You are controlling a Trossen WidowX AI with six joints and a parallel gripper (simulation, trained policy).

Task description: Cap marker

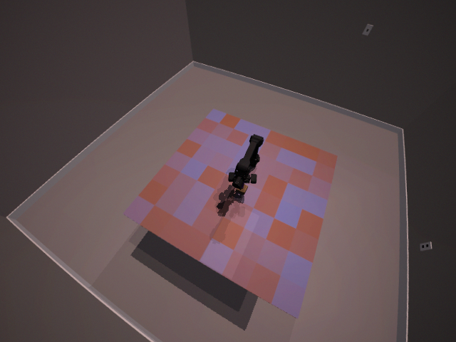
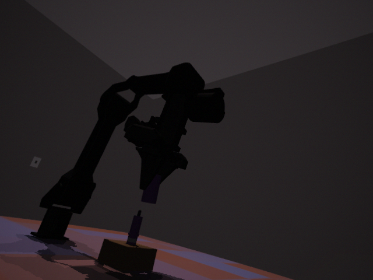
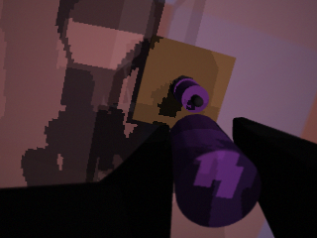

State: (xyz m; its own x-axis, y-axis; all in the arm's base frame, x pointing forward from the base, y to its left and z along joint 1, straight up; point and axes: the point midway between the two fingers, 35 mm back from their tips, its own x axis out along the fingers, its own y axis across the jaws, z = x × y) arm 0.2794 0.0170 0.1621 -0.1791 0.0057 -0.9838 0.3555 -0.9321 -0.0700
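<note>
The holder block lies 10 mm behind my gripper tip and 110 mm below it. Round my gripper tip: purple cap 10 mm ahead, 10 mm above.
</note>
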